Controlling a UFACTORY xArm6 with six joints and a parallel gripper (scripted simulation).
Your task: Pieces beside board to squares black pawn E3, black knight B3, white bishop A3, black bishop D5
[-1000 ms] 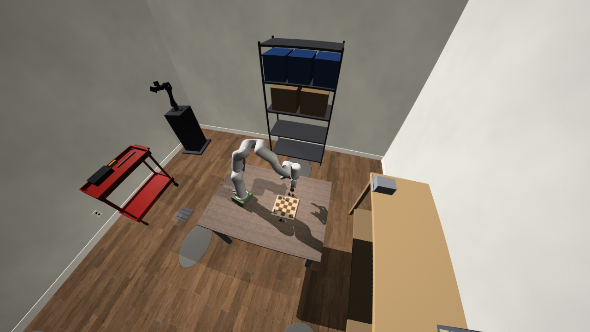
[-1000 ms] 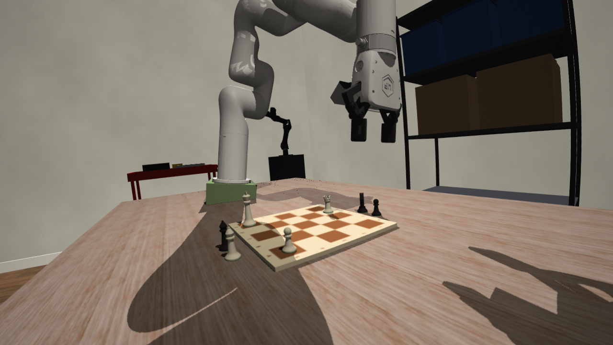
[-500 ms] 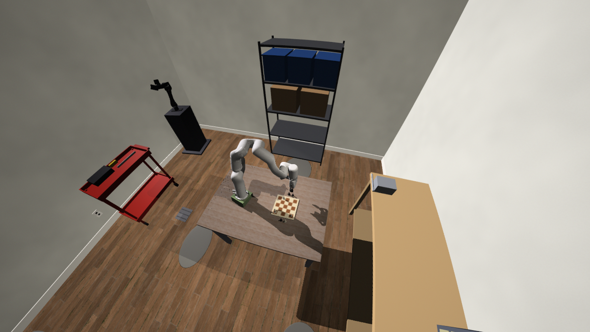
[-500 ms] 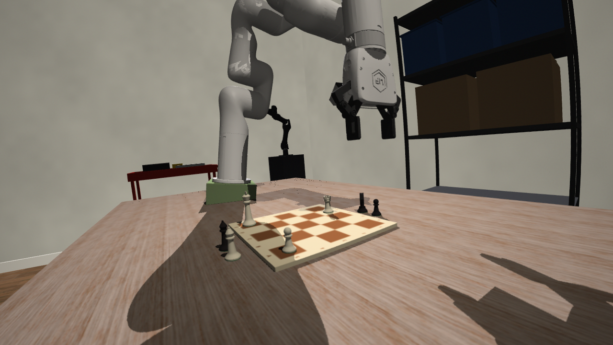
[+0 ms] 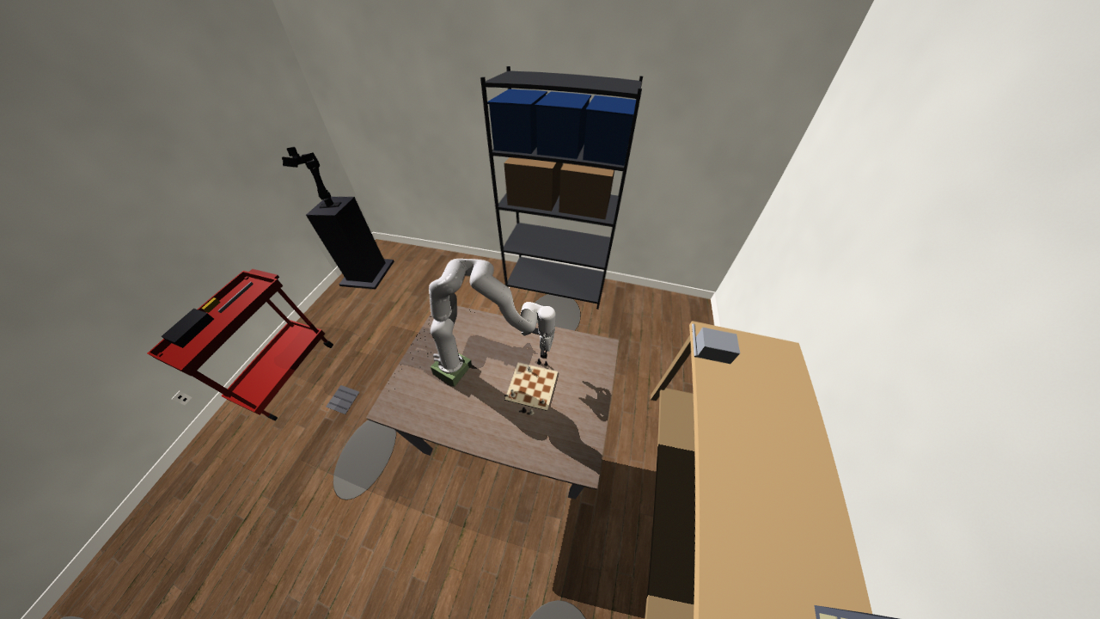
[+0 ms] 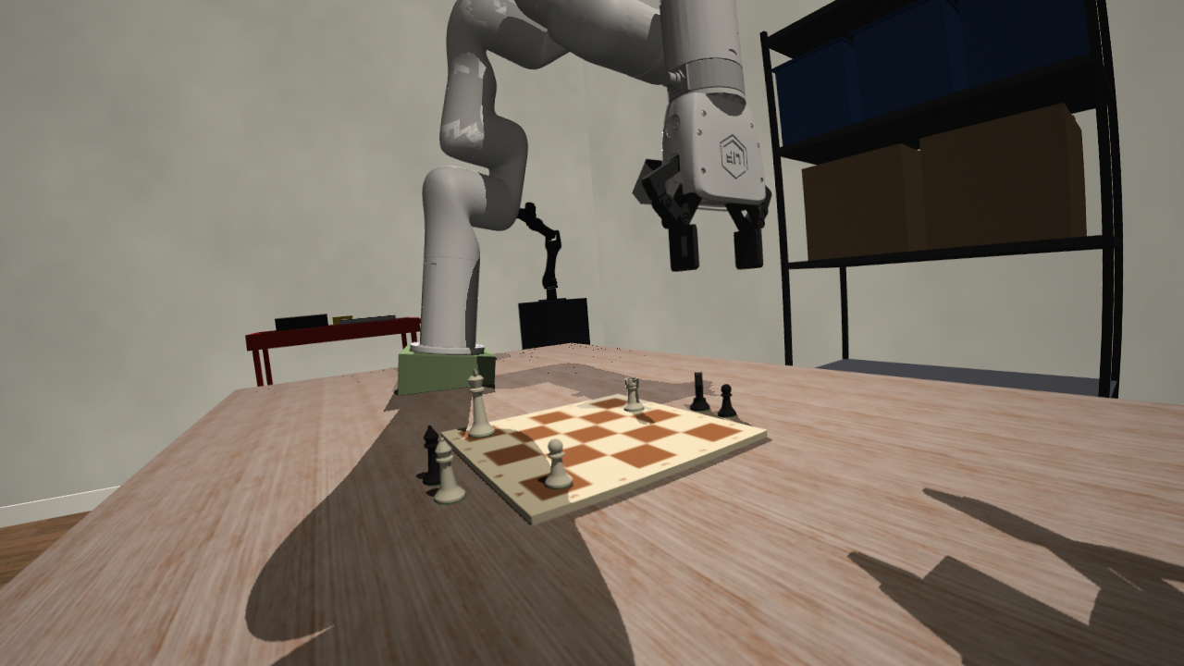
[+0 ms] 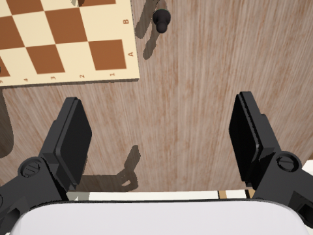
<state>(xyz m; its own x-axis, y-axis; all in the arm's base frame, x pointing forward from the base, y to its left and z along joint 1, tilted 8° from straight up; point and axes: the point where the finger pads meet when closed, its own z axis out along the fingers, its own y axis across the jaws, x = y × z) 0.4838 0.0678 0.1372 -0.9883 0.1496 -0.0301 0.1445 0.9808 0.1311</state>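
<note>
The black pawn is 14 cm below my hand. Round my hand: chessboard 15 cm below, 13 cm to the right, 6 cm behind; then white pawn 22 cm to the right, 14 cm below, 1 cm ahead; then tall black piece 14 cm below, 4 cm behind, 1 cm to the left.
</note>
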